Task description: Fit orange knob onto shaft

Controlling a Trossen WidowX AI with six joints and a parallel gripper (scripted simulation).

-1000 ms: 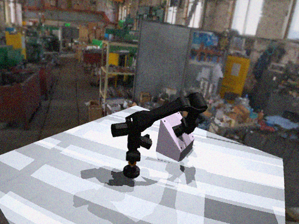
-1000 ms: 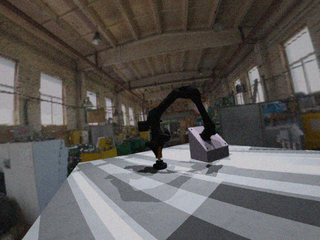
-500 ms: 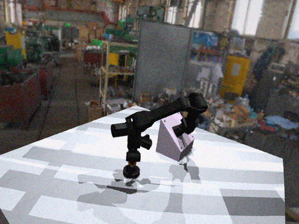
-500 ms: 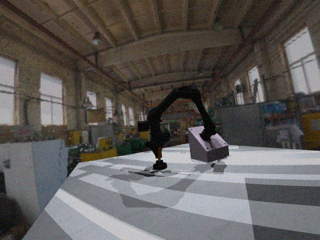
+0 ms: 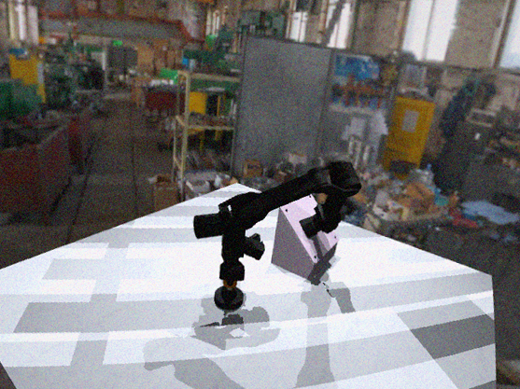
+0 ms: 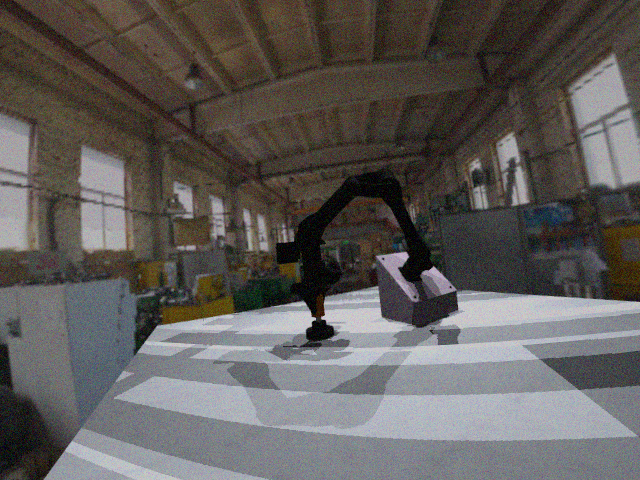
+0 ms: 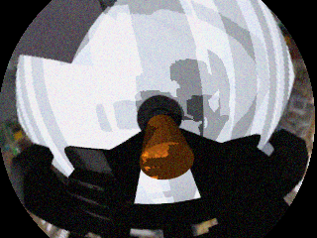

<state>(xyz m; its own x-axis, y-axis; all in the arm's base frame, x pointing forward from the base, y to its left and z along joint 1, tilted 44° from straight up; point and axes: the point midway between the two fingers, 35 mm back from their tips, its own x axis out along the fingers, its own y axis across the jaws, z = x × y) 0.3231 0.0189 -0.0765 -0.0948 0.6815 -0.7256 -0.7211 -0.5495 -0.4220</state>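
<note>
Right now my gripper tip is 30 mm below the orange knob. From my gripper tip the other things lie so: round black pedestal 40 mm below.
</note>
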